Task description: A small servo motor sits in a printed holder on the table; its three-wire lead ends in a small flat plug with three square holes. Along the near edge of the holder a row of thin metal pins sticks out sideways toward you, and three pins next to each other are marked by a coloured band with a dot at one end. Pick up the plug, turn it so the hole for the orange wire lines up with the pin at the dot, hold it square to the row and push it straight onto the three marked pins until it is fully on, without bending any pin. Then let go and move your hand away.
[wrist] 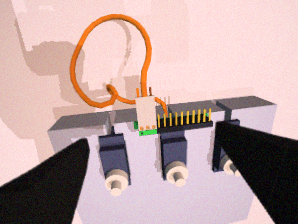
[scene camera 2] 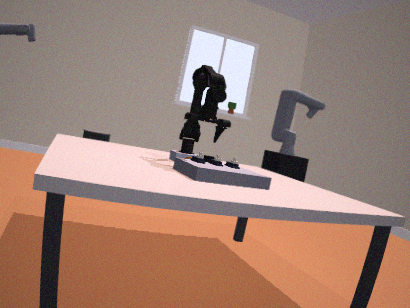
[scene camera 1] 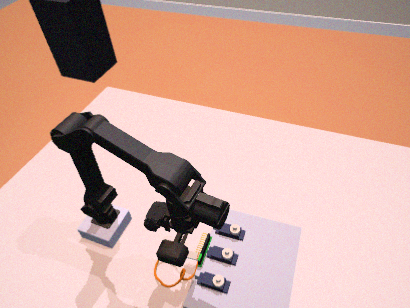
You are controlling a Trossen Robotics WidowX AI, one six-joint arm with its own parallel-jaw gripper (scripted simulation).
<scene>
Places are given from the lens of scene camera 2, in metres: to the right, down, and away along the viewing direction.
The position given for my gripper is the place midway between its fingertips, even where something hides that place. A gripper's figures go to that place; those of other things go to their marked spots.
my gripper (scene camera 2: 204,140): 0.00, -0.05, 1.55
holder (scene camera 2: 208,173): 0.01, 0.07, 1.28
</scene>
